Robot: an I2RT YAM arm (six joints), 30 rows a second.
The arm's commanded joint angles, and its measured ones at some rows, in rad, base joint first. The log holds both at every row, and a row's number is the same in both.
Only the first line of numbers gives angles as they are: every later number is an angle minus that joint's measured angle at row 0.
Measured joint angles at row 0:
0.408, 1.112, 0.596, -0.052, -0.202, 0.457
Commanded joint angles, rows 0 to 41:
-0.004, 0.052, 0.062, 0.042, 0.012, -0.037
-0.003, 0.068, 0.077, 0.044, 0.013, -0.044
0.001, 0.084, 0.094, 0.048, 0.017, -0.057
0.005, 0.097, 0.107, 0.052, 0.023, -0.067
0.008, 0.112, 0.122, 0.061, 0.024, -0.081
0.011, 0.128, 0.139, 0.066, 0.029, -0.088
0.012, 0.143, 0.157, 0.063, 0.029, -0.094
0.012, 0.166, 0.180, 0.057, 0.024, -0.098
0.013, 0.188, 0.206, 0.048, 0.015, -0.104
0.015, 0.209, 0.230, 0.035, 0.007, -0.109
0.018, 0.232, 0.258, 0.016, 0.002, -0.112
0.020, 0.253, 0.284, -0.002, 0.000, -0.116
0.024, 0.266, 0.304, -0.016, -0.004, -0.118
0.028, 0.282, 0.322, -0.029, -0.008, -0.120
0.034, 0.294, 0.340, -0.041, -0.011, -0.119
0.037, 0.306, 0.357, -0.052, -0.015, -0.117
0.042, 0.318, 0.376, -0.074, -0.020, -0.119
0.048, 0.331, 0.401, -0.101, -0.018, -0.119
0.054, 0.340, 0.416, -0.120, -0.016, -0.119
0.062, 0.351, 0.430, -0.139, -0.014, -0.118
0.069, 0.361, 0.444, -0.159, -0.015, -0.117
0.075, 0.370, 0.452, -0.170, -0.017, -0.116
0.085, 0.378, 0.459, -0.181, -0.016, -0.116
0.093, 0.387, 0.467, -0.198, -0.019, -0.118
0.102, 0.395, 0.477, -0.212, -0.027, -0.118
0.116, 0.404, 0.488, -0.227, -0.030, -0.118
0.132, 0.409, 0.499, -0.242, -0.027, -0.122
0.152, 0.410, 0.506, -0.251, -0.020, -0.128
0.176, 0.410, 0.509, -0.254, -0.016, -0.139
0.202, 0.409, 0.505, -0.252, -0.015, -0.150
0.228, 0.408, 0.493, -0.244, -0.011, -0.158
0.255, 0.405, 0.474, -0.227, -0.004, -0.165
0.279, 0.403, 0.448, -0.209, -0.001, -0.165
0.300, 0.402, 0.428, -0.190, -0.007, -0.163
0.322, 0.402, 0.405, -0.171, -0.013, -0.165
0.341, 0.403, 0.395, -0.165, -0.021, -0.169
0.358, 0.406, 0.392, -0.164, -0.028, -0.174
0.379, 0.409, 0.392, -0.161, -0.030, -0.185
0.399, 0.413, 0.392, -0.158, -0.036, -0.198
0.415, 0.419, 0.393, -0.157, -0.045, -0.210
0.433, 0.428, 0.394, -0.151, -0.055, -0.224
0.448, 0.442, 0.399, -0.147, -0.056, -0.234
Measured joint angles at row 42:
0.416, 0.419, 0.394, -0.174, -0.032, -0.183
